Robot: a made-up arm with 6 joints.
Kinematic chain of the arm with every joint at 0, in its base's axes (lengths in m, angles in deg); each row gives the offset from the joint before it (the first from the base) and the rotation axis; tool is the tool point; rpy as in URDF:
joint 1: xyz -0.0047 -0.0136 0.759 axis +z
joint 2: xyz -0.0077 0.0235 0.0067 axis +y
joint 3: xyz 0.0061 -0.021 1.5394 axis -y
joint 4: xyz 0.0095 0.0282 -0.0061 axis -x
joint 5: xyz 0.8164 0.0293 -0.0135 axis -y
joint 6: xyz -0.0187 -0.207 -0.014 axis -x
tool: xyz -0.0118 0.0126 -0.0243 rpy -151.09 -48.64 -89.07
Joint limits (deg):
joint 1: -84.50..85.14
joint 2: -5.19..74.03
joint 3: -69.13..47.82
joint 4: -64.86..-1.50
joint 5: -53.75..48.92
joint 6: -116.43..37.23
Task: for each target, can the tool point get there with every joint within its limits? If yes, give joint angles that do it. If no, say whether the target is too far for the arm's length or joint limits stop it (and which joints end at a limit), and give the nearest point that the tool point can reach.
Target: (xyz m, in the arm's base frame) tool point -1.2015 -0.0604 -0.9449
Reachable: no: joint limits stop it (at a limit: joint 1, joint 2, joint 4, joint 5, joint 6) | nearest point -0.0599 -1.0045 0.5031 | short by 2.072 m
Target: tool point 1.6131 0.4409 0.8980
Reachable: yes | joints 19.70 57.20 -0.44 -9.91 -4.04 -87.38
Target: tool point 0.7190 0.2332 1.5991
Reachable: yes | joints 23.51 11.45 -35.14 -38.75 27.48 -65.61
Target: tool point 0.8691 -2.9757 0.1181
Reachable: no: too far | nearest point 0.6004 -2.0649 0.6385 | short by 1.083 m
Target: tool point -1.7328 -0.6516 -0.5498
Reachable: no: joint limits stop it (at a limit: joint 1, joint 2, joint 4, joint 5, joint 6) | nearest point -0.0531 -1.0759 0.4566 | short by 2.004 m
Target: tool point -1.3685 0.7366 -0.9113
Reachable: no: joint limits stop it (at a limit: joint 1, joint 2, joint 4, joint 5) | nearest point 0.0786 1.1374 0.3872 | short by 1.985 m
